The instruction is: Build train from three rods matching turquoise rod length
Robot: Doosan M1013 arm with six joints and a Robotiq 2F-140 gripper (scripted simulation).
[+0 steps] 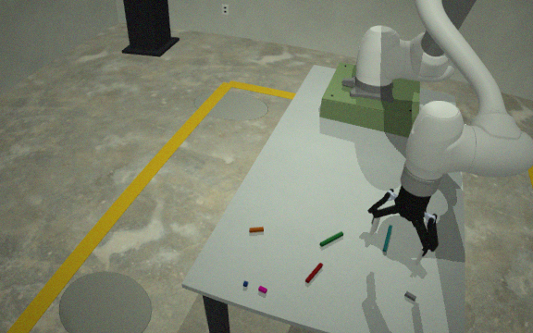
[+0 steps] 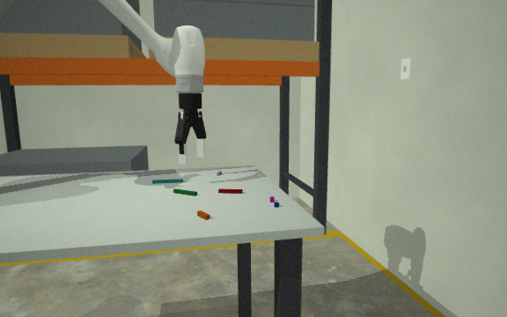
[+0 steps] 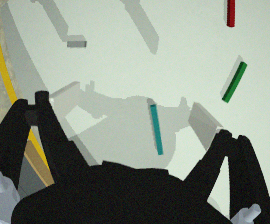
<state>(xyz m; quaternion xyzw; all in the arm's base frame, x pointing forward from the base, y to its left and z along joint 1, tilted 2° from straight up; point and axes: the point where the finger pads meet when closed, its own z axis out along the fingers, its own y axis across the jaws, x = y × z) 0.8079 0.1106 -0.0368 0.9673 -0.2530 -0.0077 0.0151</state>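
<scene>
Right now the blue rod is 36 cm to the right of my hand, 17 cm ahead of it and 7 cm below it. From my hand the other things lie so: grey rod: 10 cm ahead, 7 cm to the left, 7 cm below; green rod: 17 cm to the right, 7 cm below, 4 cm behind; turquoise rod: 9 cm behind, 7 cm below, 1 cm to the right.
</scene>
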